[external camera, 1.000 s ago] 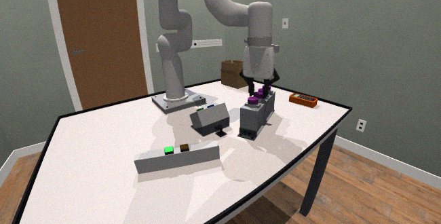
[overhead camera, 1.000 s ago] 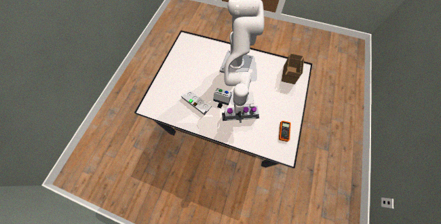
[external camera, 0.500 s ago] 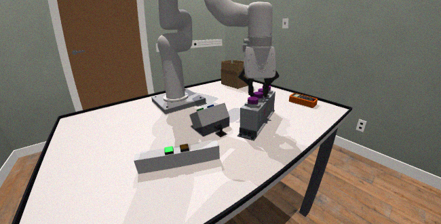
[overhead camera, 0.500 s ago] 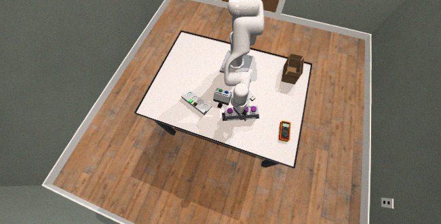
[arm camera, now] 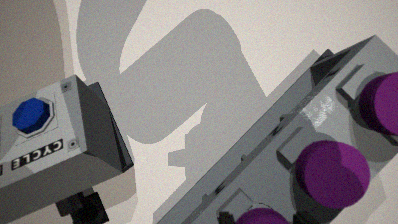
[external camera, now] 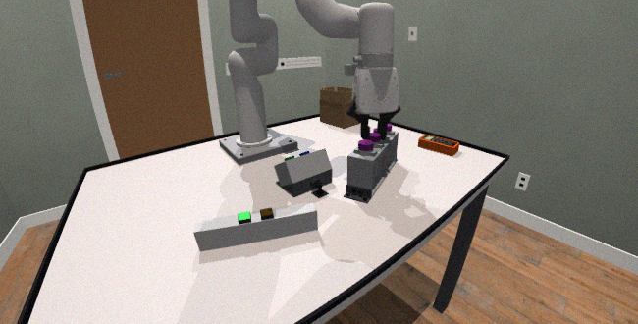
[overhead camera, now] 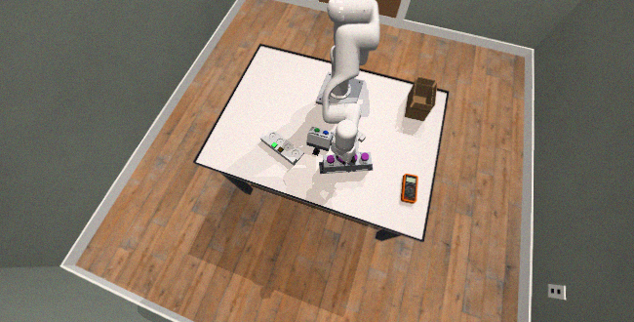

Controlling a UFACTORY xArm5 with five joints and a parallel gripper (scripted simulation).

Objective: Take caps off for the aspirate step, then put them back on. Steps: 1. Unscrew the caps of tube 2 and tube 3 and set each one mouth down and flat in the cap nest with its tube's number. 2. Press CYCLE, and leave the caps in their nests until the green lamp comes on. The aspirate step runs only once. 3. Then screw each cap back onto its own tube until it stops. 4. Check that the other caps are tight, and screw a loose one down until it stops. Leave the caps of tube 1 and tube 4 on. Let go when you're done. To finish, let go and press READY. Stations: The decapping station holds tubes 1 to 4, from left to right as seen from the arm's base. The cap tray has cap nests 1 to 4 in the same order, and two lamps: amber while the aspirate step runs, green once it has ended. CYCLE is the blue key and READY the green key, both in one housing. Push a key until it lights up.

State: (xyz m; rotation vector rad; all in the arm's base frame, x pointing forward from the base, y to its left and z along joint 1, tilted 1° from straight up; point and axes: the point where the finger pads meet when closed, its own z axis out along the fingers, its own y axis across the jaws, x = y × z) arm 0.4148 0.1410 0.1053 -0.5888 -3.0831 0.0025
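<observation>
Right now my hand is 50 mm to the right of the purple cap, 20 mm past it and 20 mm above it. The rest, counted from my hand: key housing (140 mm to the right, 100 mm behind, 80 mm below); then blue key (120 mm to the right, 120 mm behind, 60 mm below); then grey decapping station (130 mm below, 20 mm to the left, 10 mm behind).
</observation>
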